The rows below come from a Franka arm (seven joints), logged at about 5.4 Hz.
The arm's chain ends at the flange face. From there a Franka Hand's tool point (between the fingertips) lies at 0.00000 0.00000 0.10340 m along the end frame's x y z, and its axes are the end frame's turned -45 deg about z.
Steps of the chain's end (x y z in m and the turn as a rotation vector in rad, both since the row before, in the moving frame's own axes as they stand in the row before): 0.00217 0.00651 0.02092 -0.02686 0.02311 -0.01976; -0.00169 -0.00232 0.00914 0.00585 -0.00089 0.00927; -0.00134 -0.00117 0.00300 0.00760 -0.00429 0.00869; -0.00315 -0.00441 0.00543 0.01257 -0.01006 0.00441; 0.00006 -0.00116 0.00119 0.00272 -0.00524 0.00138
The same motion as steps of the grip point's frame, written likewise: -0.00331 0.00979 0.02086 -0.03533 -0.00265 -0.01976; 0.00081 -0.00333 0.00914 0.00477 0.00351 0.00927; 0.00013 -0.00264 0.00300 0.00841 0.00234 0.00869; 0.00108 -0.00700 0.00542 0.01600 0.00177 0.00441; 0.00068 -0.00136 0.00119 0.00563 -0.00178 0.00138
